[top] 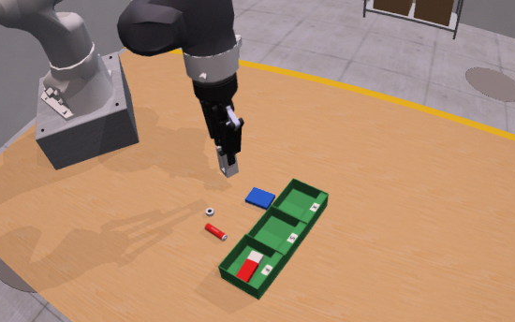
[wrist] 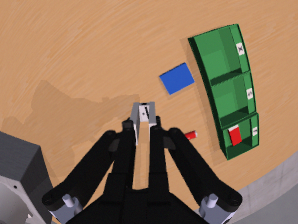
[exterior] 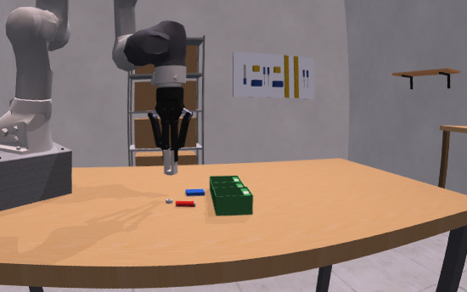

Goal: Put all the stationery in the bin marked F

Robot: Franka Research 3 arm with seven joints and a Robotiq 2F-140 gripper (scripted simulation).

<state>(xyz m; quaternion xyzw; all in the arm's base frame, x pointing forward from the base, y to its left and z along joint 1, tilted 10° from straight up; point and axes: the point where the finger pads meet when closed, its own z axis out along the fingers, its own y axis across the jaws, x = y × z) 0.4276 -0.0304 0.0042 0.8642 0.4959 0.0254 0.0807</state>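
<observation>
Now: hand 160 mm to the left of the eraser, 120 mm short of it and 80 mm above it. Also, from my hand: flat blue block: 90 mm below, 70 mm ahead; then metal nut: 90 mm below, 70 mm to the right, 10 mm behind; then white sharpener-like piece: 30 mm below.
</observation>
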